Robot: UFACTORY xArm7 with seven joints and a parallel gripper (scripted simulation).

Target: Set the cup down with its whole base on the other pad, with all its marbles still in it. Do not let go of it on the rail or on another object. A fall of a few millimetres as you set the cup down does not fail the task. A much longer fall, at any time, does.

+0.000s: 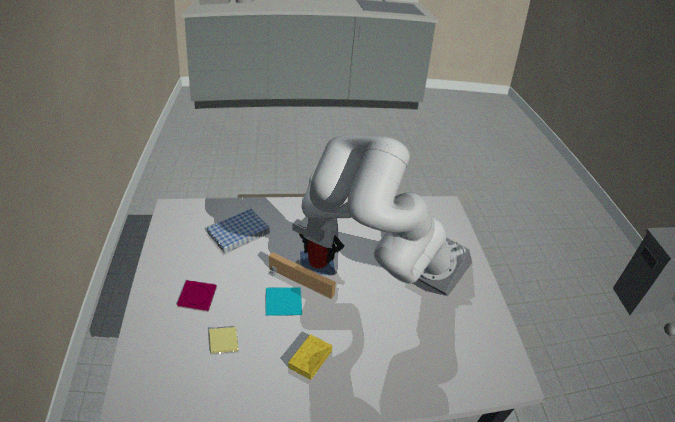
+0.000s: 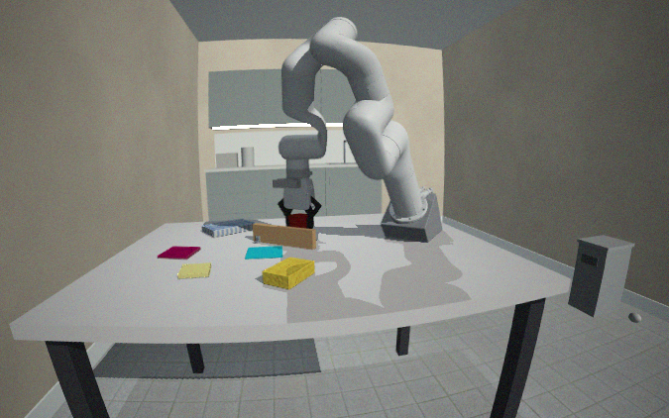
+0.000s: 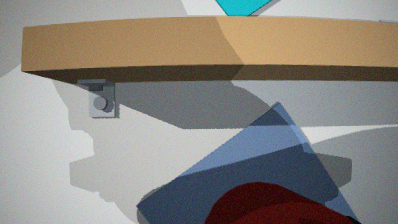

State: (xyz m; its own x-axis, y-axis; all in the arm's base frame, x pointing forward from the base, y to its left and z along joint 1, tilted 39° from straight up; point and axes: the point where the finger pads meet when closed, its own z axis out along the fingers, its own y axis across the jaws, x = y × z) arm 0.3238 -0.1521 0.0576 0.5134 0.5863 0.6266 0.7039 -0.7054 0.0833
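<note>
The red cup is 2 cm below my hand. The rest, counted from my hand: green marble: 3 cm below; then blue marble: 3 cm below, 2 cm behind; then wooden rail: 8 cm to the left, 6 cm ahead, 3 cm below.
</note>
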